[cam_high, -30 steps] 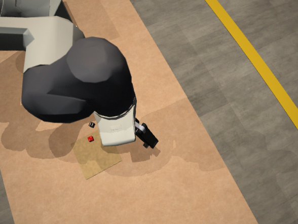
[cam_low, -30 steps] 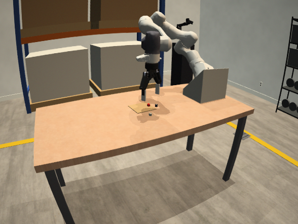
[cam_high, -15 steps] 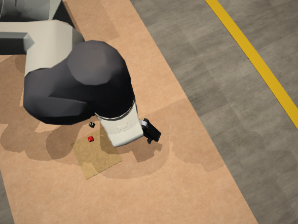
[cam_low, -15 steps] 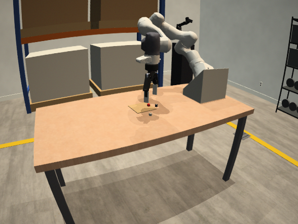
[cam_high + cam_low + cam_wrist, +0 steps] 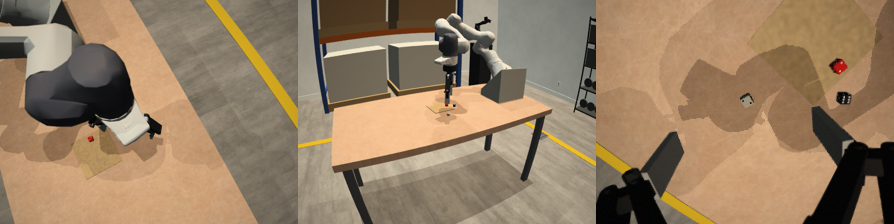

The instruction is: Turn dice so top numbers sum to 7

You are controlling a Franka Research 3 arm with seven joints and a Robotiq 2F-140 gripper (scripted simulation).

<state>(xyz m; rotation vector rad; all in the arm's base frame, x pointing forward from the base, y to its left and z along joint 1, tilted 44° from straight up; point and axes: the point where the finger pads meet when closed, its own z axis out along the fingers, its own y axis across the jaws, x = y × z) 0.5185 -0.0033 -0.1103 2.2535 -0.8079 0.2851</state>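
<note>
Now: the white die 11 cm below my hand. From my hand the other things lie so: black die 11 cm below, 11 cm behind, 10 cm to the right; then red die 13 cm to the right, 10 cm below, 7 cm behind; then tan mat 13 cm to the right, 11 cm below, 2 cm behind.
</note>
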